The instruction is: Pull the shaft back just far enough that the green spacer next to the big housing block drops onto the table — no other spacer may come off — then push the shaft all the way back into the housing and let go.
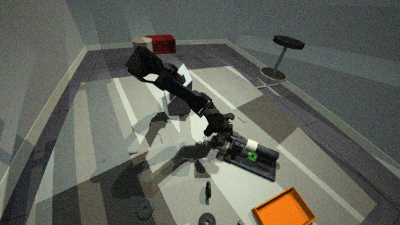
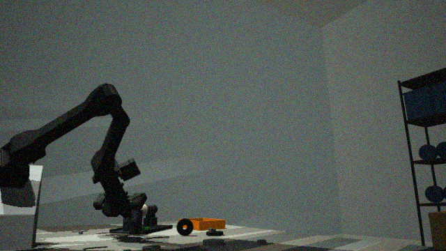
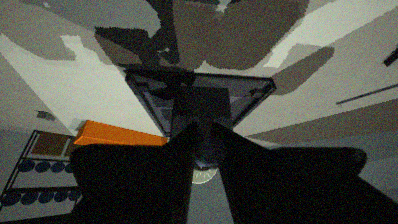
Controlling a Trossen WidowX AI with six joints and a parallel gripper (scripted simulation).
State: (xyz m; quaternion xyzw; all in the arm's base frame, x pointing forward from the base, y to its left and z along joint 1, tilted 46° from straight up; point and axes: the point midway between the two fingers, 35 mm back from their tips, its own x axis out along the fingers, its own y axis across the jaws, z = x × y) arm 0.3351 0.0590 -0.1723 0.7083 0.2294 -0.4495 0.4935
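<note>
The shaft lies 3 cm to the left of my gripper tip, 2 cm ahead of it and 2 cm above it. The rest, counted from my gripper tip: green spacer 9 cm to the left, 7 cm ahead, 5 cm below; orange tray 32 cm ahead, 8 cm to the left, 5 cm below; white spacer 6 cm to the left, 5 cm ahead, 2 cm above.
</note>
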